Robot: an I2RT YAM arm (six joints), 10 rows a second.
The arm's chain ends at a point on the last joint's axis. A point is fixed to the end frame.
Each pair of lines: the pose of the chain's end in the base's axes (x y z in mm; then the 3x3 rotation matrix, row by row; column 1 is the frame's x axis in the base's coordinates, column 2 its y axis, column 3 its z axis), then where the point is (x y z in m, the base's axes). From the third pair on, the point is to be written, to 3 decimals.
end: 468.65 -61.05 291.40; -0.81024 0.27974 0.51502; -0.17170 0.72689 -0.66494; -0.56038 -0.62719 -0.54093
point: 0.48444 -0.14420 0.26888
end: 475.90 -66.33 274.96; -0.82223 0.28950 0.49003; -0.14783 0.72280 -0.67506; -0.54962 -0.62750 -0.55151
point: 0.48922 -0.14973 0.25181
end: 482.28 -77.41 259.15; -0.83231 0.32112 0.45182; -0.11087 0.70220 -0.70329; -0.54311 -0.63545 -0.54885
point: 0.491 -0.162 0.237
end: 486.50 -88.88 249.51; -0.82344 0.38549 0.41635; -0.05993 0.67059 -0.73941; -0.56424 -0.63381 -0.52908
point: 0.490 -0.174 0.228
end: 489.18 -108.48 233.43; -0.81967 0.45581 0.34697; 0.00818 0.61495 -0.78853; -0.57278 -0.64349 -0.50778
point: 0.485 -0.194 0.214
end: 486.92 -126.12 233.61; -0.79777 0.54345 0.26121; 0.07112 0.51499 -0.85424; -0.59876 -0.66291 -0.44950
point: 0.473 -0.211 0.219
